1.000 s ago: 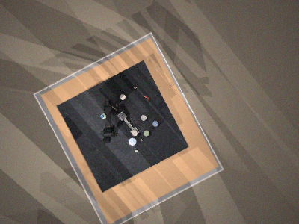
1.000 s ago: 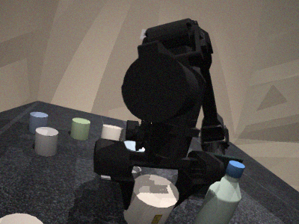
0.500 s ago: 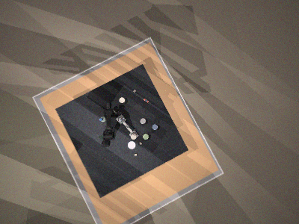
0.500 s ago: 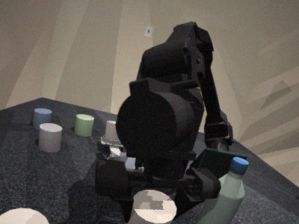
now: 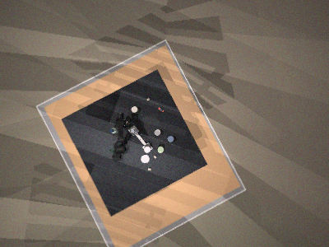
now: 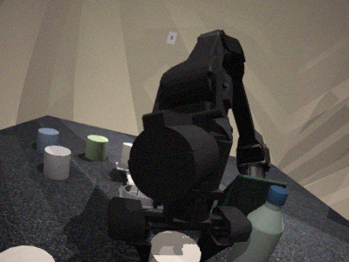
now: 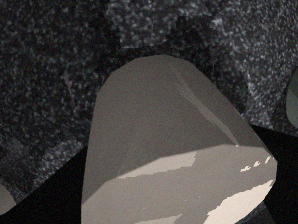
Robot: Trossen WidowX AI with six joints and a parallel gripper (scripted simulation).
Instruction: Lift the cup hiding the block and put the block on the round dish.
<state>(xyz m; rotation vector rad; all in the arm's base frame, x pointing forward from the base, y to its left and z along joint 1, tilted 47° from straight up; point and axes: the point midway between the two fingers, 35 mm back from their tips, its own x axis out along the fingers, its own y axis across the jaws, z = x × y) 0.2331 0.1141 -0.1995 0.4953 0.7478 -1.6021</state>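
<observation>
Right now the grey block is 130 mm to the right of my gripper tip, 60 mm above it and 40 mm ahead of it. Round my gripper tip: white balance: 250 mm to the right, 50 mm ahead; white balance beam: 250 mm to the right, 50 mm ahead, 10 mm above; round pale blue dish: 480 mm to the right, 40 mm behind, 20 mm below.
</observation>
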